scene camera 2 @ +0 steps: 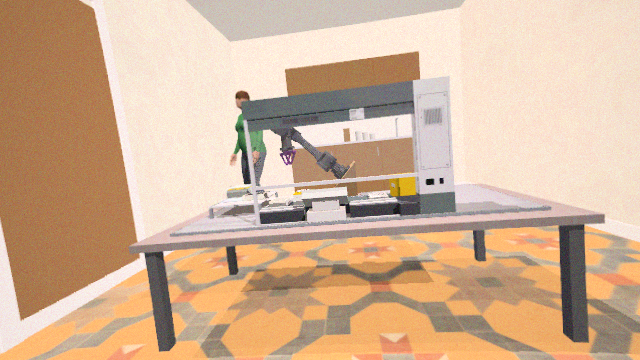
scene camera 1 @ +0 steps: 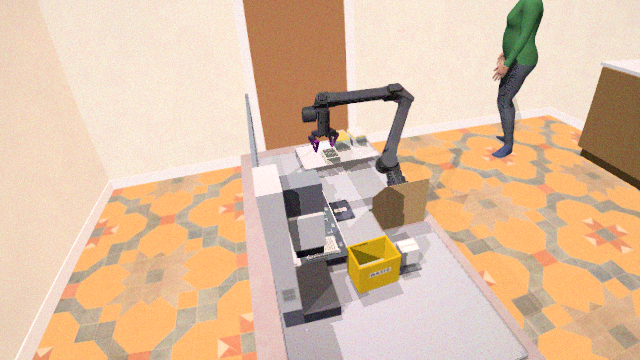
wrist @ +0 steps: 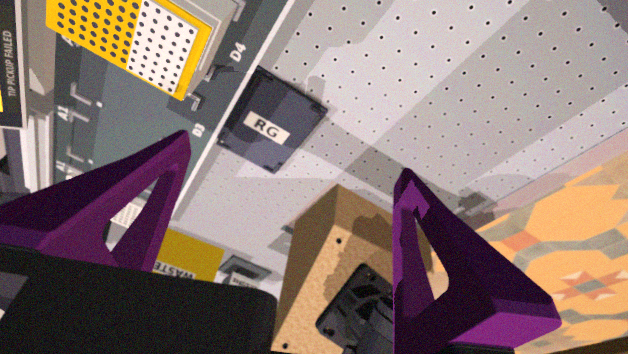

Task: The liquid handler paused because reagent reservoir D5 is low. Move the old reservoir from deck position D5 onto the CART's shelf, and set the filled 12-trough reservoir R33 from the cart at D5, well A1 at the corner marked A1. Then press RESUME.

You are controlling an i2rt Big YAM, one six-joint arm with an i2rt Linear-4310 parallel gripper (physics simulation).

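Seen in the pictures: gripper, fingertip midpoint: (scene camera 2: 288,165) (scene camera 1: 323,149) (wrist: 296,159); arm's base at its link origin: (scene camera 1: 398,188) (wrist: 357,307).
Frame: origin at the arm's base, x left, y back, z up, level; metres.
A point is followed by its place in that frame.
Observation:
My gripper (scene camera 1: 325,146) {z 0.104, x -0.255, y -0.305 m} (scene camera 2: 287,161) {z 0.104, x -0.255, y -0.305 m} (wrist: 296,159) {z 0.104, x -0.255, y -0.305 m} has purple fingers, wide open and empty, pointing down. In scene camera 1 it hangs above the white cart shelf (scene camera 1: 306,157) {z -0.083, x -0.539, y -0.391 m} at the far end. A box with a dark grid top (scene camera 1: 330,154) {z -0.053, x -0.488, y -0.252 m} and a yellow-topped item (scene camera 1: 343,136) {z -0.022, x -0.646, y -0.150 m} are on the shelf; I cannot tell which is R33. The liquid handler (scene camera 1: 270,220) {z 0.328, x 0.532, y -0.507 m} (scene camera 2: 432,130) {z 0.201, x 0.461, y -0.541 m} stands alongside. The wrist view shows its deck (wrist: 142,100) {z -0.093, x -0.027, y -0.401 m} with labels D4 and D3. D5 and its old reservoir cannot be made out. The screen (wrist: 10,90) {z -0.044, x 0.022, y -0.512 m} reads "TIP PICKUP FAILED"; RESUME does not show.
A yellow and white tip rack (wrist: 160,47) {z -0.028, x -0.157, y -0.398 m} sits by D4. A dark RG pad (scene camera 1: 342,205) {z -0.135, x -0.103, y -0.243 m} (wrist: 285,107) {z -0.135, x -0.116, y -0.261 m} lies beside the deck. A yellow WASTE bin (scene camera 1: 375,280) {z -0.096, x 0.415, y -0.199 m} (scene camera 2: 403,186) {z -0.060, x 0.347, y -0.279 m}, a white box (scene camera 1: 408,252) {z -0.045, x 0.349, y -0.060 m} and a brown panel (scene camera 1: 412,200) {z -0.022, x 0.069, y 0.046 m} stand nearer. A person (scene camera 1: 522,45) (scene camera 2: 256,142) stands beyond the table.

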